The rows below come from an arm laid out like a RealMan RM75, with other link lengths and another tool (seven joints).
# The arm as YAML. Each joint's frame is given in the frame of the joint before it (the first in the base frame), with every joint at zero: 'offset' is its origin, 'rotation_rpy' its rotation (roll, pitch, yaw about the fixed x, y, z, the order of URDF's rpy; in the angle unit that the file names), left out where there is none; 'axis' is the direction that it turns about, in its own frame. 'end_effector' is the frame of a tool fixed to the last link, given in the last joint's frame.
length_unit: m
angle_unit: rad
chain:
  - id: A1
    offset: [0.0, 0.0, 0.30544]
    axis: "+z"
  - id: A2
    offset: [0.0, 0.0, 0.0]
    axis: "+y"
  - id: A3
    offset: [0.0, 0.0, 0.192]
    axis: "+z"
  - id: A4
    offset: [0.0, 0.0, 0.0]
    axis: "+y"
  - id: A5
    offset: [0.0, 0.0, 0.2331]
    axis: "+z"
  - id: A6
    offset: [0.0, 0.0, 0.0]
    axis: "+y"
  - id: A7
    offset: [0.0, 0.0, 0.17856]
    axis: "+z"
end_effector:
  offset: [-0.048, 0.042, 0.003]
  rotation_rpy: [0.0, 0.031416, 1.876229]
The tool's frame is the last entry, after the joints.
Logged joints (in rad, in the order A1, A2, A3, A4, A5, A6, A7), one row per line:
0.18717, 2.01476, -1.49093, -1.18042, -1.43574, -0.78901, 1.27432
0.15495, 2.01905, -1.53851, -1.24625, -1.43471, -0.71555, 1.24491
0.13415, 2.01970, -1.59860, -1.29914, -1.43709, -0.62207, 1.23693
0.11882, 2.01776, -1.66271, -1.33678, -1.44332, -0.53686, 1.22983
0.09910, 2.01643, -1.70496, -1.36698, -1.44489, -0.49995, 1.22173
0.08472, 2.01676, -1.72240, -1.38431, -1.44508, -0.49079, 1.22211
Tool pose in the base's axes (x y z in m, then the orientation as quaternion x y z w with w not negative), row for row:
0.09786, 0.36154, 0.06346, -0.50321, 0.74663, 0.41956, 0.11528
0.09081, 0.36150, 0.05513, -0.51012, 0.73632, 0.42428, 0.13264
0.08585, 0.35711, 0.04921, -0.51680, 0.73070, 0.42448, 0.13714
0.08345, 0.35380, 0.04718, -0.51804, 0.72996, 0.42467, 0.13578
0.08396, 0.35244, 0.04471, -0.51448, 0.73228, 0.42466, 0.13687
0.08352, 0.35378, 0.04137, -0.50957, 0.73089, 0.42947, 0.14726
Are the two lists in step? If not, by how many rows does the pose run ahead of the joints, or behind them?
The pose runs 2 rows ahead of the joints: the pose in row i belongs to the joints in row i + 2.
